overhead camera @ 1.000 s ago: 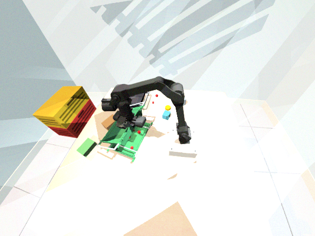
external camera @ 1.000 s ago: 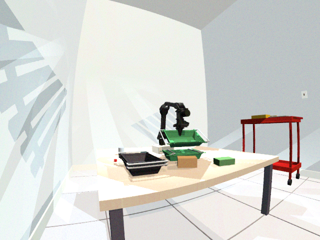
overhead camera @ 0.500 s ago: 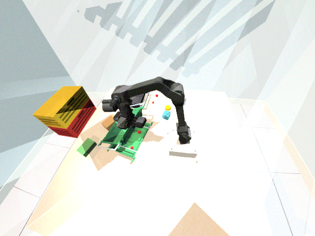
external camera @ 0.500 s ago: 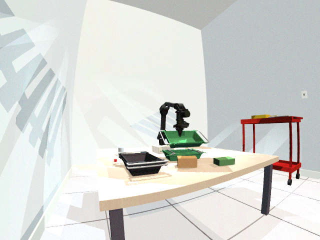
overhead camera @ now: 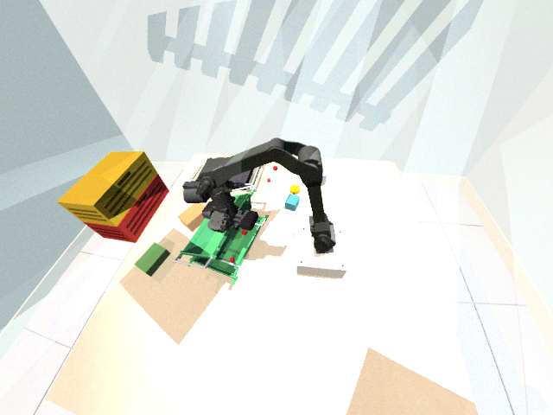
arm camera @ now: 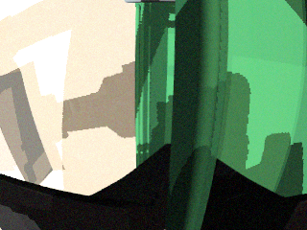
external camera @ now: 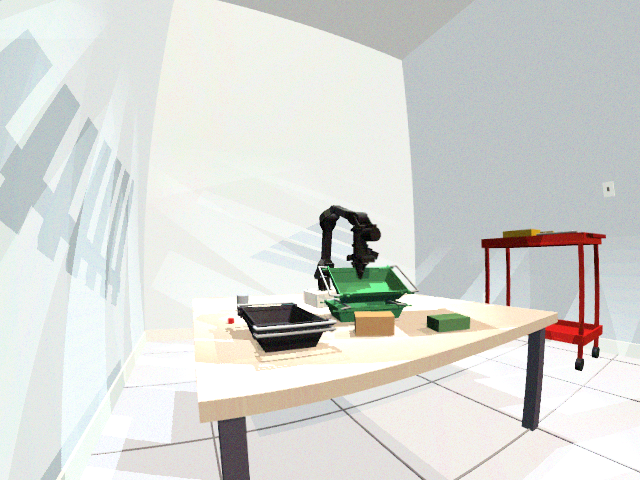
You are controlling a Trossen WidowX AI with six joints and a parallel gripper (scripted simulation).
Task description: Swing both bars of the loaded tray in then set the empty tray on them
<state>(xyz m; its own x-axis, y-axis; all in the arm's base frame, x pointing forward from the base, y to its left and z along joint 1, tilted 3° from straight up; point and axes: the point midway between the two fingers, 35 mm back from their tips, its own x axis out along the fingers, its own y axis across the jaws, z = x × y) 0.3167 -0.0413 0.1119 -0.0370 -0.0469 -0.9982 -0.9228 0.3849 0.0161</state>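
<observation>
Now: gripper tip 80 mm short of the green tray, 30 mm to the left of it and 10 mm above it. The rest, counted from my gripper tip: tan box 240 mm ahead, 170 mm to the right, 120 mm below; then green box 390 mm ahead, 40 mm to the left, 130 mm below; then cyan block 220 mm behind, 220 mm to the right, 130 mm below.
</observation>
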